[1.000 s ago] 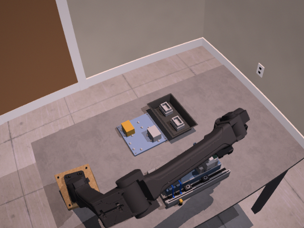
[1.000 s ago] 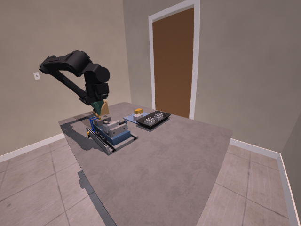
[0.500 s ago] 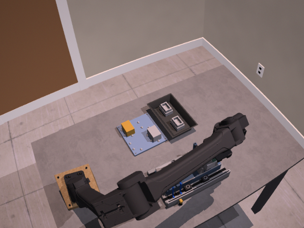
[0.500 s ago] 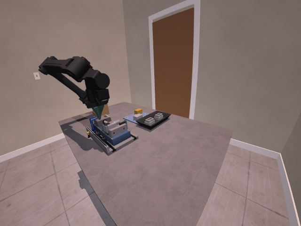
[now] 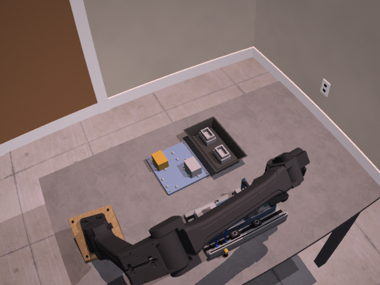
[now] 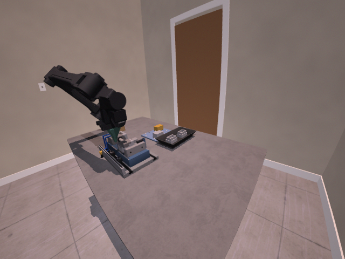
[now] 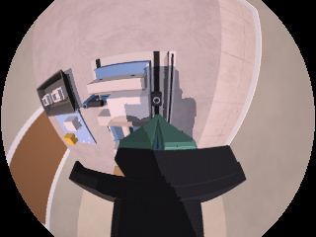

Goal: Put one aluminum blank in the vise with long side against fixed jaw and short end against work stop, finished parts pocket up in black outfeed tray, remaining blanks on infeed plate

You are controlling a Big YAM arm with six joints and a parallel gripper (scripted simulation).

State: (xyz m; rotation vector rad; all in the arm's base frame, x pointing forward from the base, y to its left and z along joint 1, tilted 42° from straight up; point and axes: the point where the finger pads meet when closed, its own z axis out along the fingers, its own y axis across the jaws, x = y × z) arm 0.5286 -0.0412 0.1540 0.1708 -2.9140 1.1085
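Now: hand 6 cm past the gray rail, 3 cm to the left of it and 10 cm above it. Also, from my hand: yellow brass blank 24 cm behind, 38 cm to the left, 11 cm below; blue vise 7 cm behind, 6 cm to the left, 10 cm below.
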